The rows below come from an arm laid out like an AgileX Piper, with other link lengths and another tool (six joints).
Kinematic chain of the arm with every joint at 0, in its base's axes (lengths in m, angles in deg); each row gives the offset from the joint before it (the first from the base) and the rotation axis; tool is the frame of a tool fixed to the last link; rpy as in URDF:
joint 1: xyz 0 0 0.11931 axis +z
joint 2: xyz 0 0 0 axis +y
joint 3: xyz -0.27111 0 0.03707 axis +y
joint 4: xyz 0.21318 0 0.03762 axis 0.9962 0 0.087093
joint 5: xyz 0 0 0 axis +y
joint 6: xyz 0.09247 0 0.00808 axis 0.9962 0 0.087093
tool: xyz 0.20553 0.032 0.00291 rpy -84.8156 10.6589 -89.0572
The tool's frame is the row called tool.
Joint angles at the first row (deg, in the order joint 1, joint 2, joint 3, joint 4, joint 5, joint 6):
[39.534 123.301 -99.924 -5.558 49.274 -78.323]
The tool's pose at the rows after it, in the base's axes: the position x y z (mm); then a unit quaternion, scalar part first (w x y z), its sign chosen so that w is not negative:
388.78 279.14 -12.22 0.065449 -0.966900 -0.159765 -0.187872
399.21 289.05 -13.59 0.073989 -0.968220 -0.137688 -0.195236
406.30 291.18 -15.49 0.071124 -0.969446 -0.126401 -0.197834
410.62 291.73 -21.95 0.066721 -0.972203 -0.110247 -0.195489
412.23 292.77 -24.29 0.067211 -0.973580 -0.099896 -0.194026
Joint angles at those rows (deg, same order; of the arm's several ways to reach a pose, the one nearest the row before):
[39.534 124.504 -101.872 -5.672 49.962 -77.120]
[39.534 126.797 -105.427 -5.787 50.078 -74.542]
[39.535 128.628 -108.345 -6.589 51.164 -72.937]
[39.534 130.691 -110.808 -7.334 52.195 -70.760]
[39.477 131.553 -111.958 -7.391 52.655 -69.614]

